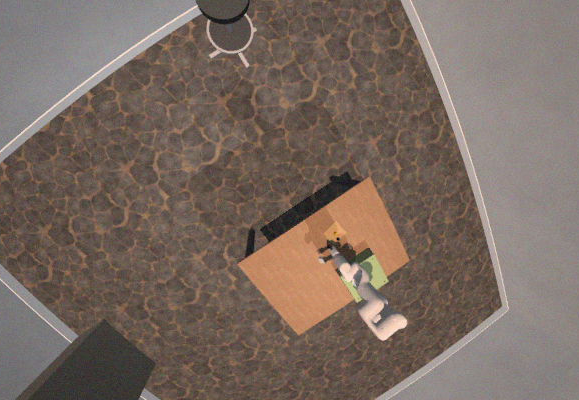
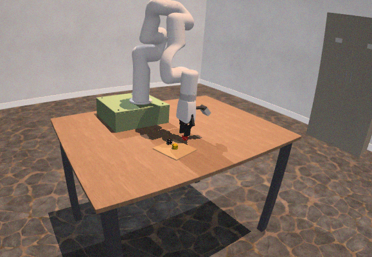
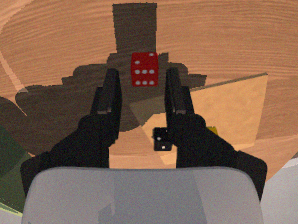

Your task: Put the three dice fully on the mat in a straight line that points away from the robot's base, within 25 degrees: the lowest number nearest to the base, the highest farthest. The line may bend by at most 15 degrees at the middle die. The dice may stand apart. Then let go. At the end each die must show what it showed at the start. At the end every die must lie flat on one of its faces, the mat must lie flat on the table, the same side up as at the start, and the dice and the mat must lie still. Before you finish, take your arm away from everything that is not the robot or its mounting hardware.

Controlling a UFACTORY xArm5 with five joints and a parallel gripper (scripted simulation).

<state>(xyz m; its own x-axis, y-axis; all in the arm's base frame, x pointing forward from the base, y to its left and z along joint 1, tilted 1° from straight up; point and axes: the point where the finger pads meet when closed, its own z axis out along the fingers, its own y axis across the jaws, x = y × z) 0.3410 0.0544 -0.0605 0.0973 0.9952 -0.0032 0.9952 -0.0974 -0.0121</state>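
Now: the red die 40 mm below my hand. The rest, counted from my hand: black die (90 mm to the right, 30 mm below, 10 mm ahead); then yellow die (100 mm to the right, 60 mm ahead, 30 mm below); then tan mat (100 mm to the right, 60 mm ahead, 40 mm below).
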